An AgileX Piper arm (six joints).
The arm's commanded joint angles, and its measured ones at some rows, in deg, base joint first. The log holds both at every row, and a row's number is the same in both.
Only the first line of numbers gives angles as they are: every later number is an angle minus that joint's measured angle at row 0.
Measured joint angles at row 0: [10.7, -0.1, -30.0, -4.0, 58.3, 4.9]
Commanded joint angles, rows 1 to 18: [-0.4, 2.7, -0.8, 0.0, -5.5, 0.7]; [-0.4, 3.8, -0.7, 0.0, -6.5, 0.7]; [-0.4, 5.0, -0.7, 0.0, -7.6, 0.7]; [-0.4, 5.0, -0.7, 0.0, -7.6, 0.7]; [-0.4, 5.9, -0.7, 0.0, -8.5, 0.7]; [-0.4, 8.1, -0.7, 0.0, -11.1, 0.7]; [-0.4, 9.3, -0.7, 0.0, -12.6, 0.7]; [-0.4, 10.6, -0.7, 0.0, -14.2, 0.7]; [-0.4, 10.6, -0.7, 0.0, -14.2, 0.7]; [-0.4, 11.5, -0.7, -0.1, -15.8, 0.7]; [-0.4, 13.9, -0.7, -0.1, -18.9, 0.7]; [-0.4, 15.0, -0.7, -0.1, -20.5, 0.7]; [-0.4, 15.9, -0.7, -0.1, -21.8, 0.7]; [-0.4, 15.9, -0.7, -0.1, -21.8, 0.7]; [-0.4, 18.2, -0.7, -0.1, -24.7, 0.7]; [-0.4, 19.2, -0.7, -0.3, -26.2, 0.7]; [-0.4, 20.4, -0.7, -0.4, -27.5, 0.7]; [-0.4, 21.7, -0.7, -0.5, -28.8, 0.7]
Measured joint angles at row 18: [0.0, 19.1, -0.5, -0.1, -24.4, 0.1]
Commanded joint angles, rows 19 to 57: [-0.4, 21.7, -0.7, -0.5, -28.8, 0.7]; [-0.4, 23.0, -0.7, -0.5, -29.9, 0.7]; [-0.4, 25.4, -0.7, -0.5, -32.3, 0.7]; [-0.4, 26.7, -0.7, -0.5, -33.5, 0.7]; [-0.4, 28.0, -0.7, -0.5, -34.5, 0.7]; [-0.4, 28.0, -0.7, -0.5, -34.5, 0.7]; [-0.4, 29.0, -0.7, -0.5, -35.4, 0.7]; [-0.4, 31.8, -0.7, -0.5, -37.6, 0.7]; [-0.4, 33.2, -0.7, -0.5, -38.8, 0.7]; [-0.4, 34.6, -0.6, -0.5, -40.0, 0.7]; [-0.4, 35.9, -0.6, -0.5, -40.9, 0.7]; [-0.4, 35.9, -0.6, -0.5, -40.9, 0.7]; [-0.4, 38.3, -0.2, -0.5, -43.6, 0.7]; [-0.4, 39.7, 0.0, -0.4, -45.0, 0.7]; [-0.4, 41.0, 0.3, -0.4, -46.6, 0.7]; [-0.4, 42.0, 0.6, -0.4, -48.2, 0.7]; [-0.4, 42.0, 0.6, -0.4, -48.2, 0.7]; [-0.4, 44.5, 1.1, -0.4, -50.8, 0.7]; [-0.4, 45.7, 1.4, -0.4, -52.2, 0.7]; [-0.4, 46.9, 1.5, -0.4, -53.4, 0.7]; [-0.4, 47.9, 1.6, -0.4, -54.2, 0.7]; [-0.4, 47.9, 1.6, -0.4, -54.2, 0.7]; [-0.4, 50.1, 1.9, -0.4, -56.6, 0.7]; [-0.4, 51.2, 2.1, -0.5, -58.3, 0.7]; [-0.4, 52.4, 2.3, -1.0, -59.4, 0.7]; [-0.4, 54.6, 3.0, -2.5, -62.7, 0.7]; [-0.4, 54.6, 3.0, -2.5, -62.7, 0.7]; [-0.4, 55.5, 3.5, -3.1, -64.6, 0.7]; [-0.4, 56.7, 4.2, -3.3, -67.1, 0.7]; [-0.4, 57.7, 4.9, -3.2, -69.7, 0.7]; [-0.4, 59.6, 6.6, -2.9, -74.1, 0.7]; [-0.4, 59.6, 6.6, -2.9, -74.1, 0.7]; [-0.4, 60.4, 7.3, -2.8, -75.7, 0.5]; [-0.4, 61.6, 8.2, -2.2, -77.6, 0.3]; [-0.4, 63.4, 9.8, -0.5, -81.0, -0.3]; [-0.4, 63.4, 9.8, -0.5, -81.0, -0.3]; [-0.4, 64.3, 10.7, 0.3, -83.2, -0.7]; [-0.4, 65.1, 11.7, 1.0, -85.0, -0.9]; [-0.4, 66.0, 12.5, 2.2, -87.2, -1.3]
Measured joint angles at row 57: [0.0, 65.1, 11.4, 0.7, -82.9, -0.4]
